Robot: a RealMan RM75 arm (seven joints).
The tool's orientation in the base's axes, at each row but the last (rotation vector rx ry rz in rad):
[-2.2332, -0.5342, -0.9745]
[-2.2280, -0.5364, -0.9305]
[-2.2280, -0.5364, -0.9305]
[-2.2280, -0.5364, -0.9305]
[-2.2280, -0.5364, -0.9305]
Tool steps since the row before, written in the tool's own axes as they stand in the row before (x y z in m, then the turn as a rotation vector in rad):
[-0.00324, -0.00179, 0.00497, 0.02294, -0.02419, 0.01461]
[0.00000, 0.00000, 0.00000, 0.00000, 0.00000, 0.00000]
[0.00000, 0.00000, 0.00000, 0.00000, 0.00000, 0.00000]
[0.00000, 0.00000, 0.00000, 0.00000, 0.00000, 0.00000]
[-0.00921, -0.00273, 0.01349, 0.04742, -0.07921, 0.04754]
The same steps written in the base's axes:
[-0.00064, 0.00436, -0.00436, 0.00802, 0.02989, 0.01916]
[0.00000, 0.00000, 0.00000, 0.00000, 0.00000, 0.00000]
[0.00000, 0.00000, 0.00000, 0.00000, 0.00000, 0.00000]
[0.00000, 0.00000, 0.00000, 0.00000, 0.00000, 0.00000]
[-0.00135, 0.01034, -0.01286, 0.00774, 0.09446, 0.04242]

